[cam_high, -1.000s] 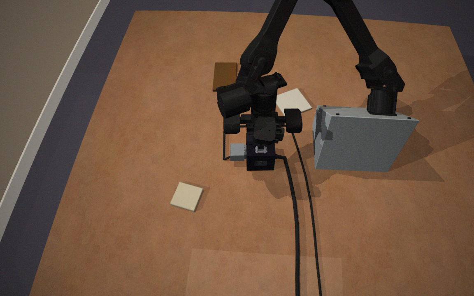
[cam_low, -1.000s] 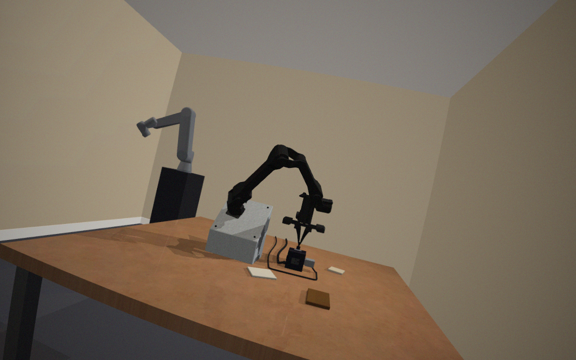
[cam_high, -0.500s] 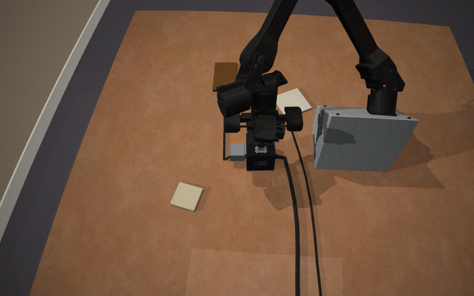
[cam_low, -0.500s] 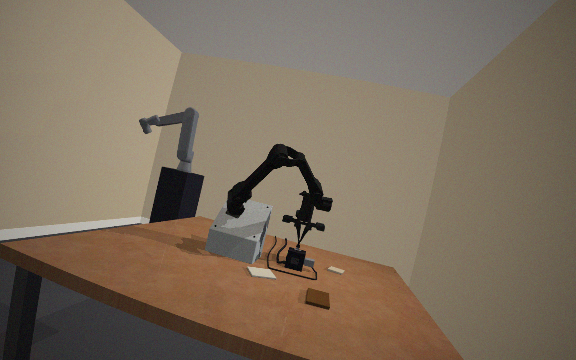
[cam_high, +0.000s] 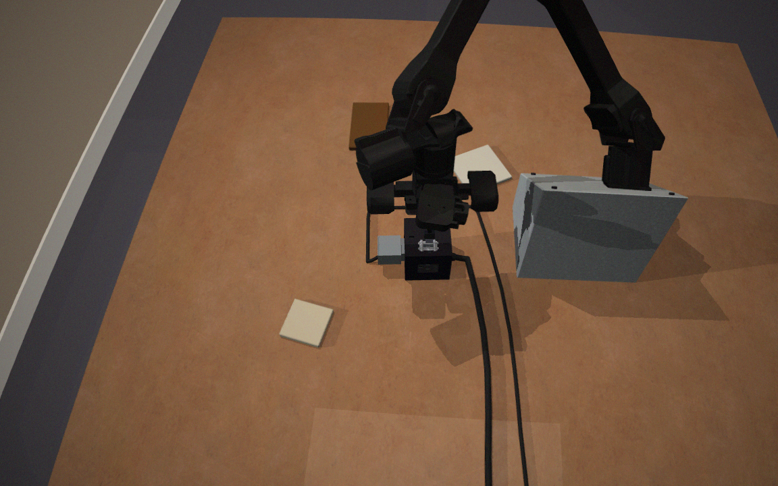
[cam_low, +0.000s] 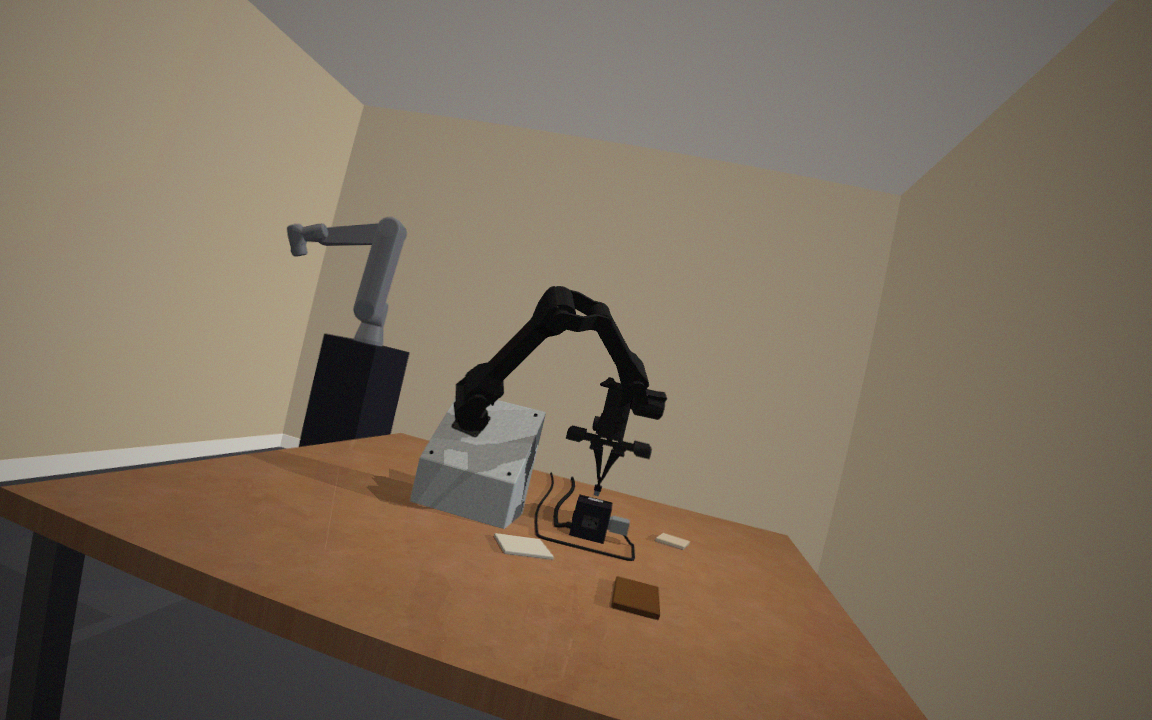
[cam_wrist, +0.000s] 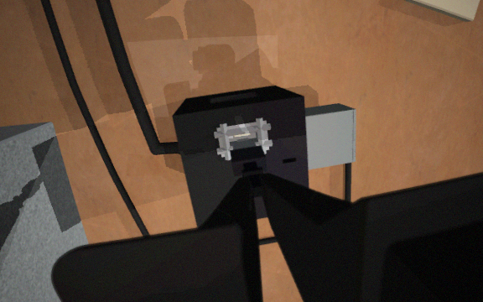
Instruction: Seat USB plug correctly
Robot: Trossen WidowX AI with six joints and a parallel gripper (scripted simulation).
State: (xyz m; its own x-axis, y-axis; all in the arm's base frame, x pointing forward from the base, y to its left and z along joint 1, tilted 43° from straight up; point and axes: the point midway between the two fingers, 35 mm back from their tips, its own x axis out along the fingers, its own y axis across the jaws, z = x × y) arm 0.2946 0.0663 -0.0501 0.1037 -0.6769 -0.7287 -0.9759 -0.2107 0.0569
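My gripper tip is 5 cm above the light grey socket frame and 1 cm to the right of it. The rest, counted from my gripper tip: dark USB plug 1 cm below; brown tile 31 cm to the right, 17 cm ahead, 12 cm below.
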